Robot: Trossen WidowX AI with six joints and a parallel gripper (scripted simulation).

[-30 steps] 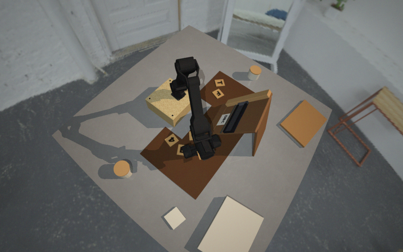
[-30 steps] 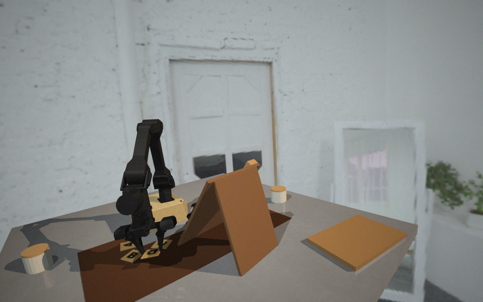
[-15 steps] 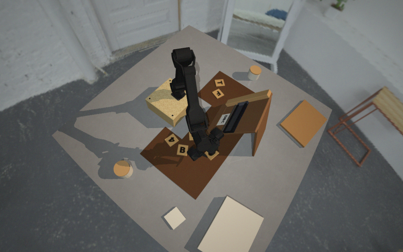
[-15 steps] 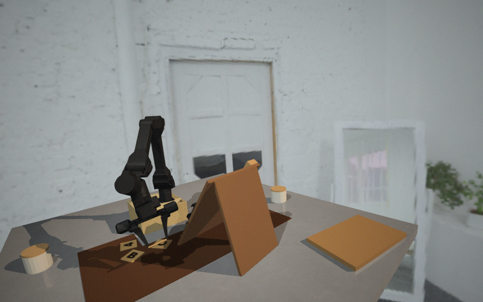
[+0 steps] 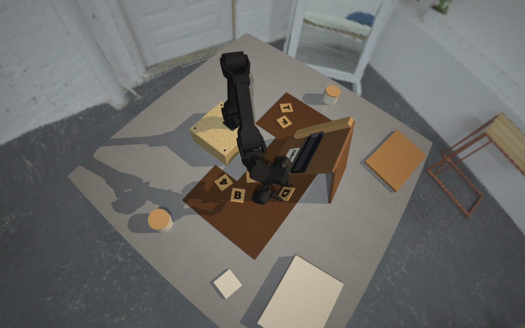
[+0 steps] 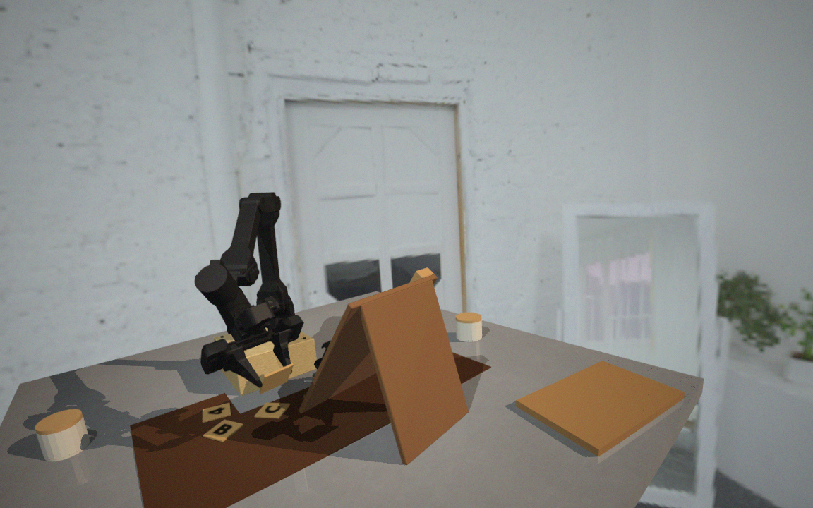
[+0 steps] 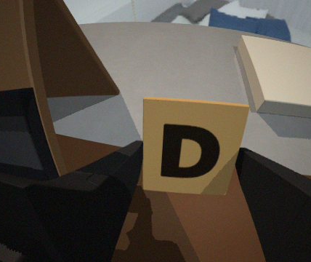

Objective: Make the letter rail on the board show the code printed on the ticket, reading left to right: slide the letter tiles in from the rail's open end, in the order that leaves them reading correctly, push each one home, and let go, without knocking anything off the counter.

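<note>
My gripper tip is now 100 mm past the white ticket, 180 mm to the right of it and 70 mm above it. The rest, counted from my gripper tip: brown mat (190 mm behind, 120 mm to the left, 160 mm below); then D tile (right at my gripper tip); then C tile (170 mm behind, 20 mm to the left, 150 mm below).
</note>
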